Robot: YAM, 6 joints.
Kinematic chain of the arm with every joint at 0, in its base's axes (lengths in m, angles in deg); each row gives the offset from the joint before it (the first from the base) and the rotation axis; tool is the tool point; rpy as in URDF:
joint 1: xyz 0 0 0.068 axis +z
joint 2: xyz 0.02 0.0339 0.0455 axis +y
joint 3: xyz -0.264 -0.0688 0 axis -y
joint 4: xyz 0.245 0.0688 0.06 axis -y
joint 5: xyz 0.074 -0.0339 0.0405 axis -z
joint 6: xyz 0.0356 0 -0.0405 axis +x
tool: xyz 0 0 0 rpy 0 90 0
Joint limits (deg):
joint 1: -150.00..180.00
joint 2: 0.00..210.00
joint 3: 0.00..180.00
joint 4: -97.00..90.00
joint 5: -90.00..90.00
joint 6: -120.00..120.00
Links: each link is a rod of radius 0.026 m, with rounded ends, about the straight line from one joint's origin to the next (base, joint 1, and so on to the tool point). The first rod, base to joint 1, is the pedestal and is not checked.
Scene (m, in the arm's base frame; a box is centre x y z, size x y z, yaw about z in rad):
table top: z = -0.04
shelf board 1: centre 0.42 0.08 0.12 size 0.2 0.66 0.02 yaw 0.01
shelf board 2: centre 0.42 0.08 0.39 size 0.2 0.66 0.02 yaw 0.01
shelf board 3: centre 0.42 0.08 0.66 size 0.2 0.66 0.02 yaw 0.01
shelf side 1: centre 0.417 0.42 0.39 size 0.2 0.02 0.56 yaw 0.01
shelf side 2: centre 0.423 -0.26 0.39 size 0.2 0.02 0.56 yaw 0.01
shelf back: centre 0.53 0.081 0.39 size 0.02 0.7 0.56 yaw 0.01
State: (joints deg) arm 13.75 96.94 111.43 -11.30 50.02 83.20
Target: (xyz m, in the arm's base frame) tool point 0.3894 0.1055 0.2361
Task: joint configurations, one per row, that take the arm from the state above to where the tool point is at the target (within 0.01 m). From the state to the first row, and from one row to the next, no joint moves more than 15 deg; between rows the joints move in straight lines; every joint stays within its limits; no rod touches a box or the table.
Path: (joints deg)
1: 17.81 83.51 101.35 -18.00 51.34 83.20
2: 21.87 70.08 91.27 -24.70 52.67 83.20
3: 24.76 72.68 78.59 -30.20 52.23 83.20
4: 27.65 75.29 65.91 -35.71 51.79 83.20
5: 30.54 77.89 53.23 -41.21 51.35 83.20
6: 24.79 92.10 66.35 -32.01 50.78 83.20
7: 19.05 106.31 79.48 -22.81 50.22 83.20

